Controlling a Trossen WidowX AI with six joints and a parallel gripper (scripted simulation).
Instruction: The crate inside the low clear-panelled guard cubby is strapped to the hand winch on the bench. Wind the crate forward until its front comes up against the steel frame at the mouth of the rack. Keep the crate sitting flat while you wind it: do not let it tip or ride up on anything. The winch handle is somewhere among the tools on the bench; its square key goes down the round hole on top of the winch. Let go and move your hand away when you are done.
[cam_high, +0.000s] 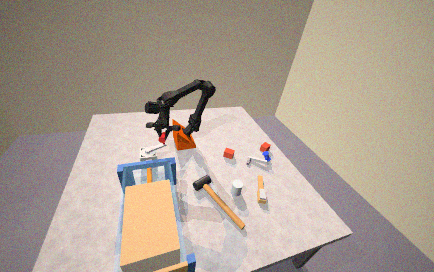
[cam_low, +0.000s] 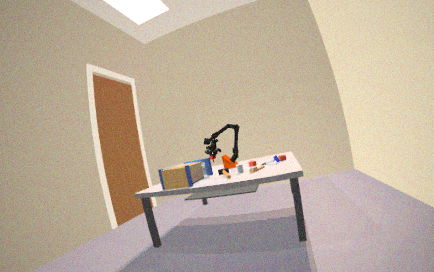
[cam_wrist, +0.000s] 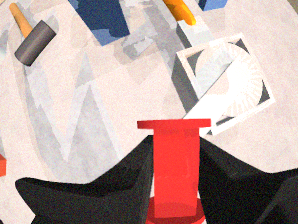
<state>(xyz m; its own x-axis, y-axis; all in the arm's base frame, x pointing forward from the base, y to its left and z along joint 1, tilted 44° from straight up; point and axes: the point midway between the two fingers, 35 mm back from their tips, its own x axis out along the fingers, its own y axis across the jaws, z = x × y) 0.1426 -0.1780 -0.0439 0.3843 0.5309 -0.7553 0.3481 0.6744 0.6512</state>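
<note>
My gripper tip is 30 mm to the left of the red-handled winch handle and 30 mm above it. Also, from my gripper tip: red grip: 10 mm behind, 10 mm to the left; then frame: 190 mm ahead, 80 mm to the right, 30 mm below; then grey hand winch: 10 mm ahead, 90 mm to the right, 100 mm below.
</note>
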